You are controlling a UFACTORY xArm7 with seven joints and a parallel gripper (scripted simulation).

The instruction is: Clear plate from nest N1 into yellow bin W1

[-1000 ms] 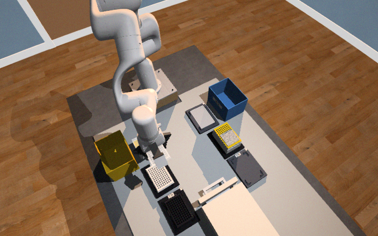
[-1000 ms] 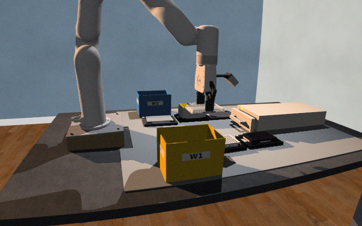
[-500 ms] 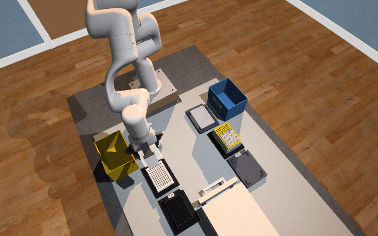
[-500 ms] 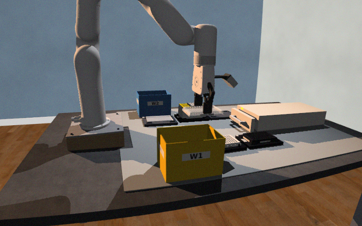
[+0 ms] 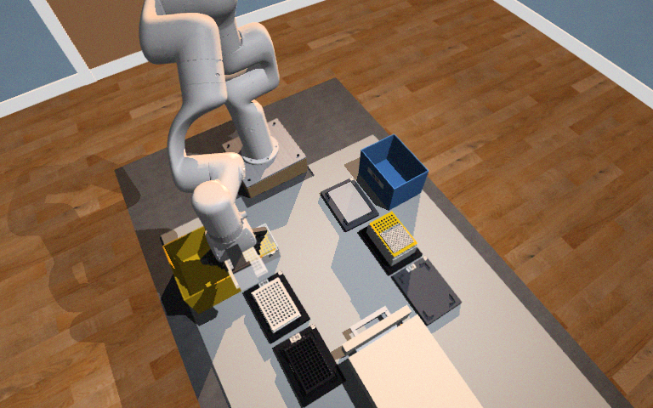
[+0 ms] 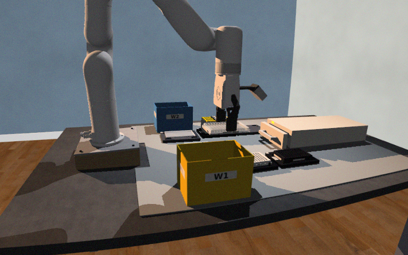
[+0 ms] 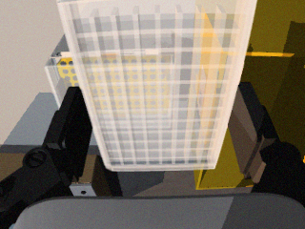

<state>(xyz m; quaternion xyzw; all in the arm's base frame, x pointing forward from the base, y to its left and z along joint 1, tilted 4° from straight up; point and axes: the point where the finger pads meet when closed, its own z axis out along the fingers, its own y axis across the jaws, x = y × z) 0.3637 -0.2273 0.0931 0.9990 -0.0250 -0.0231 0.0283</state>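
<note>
Right now my hand is 120 mm above the yellow bin W1, 100 mm to the left of it and 80 mm past it. From my hand the other things lie so: black plate 280 mm ahead, 140 mm below, 10 mm to the left; white plate 140 mm below, 110 mm ahead, 20 mm to the left; clear plate 10 mm below.
</note>
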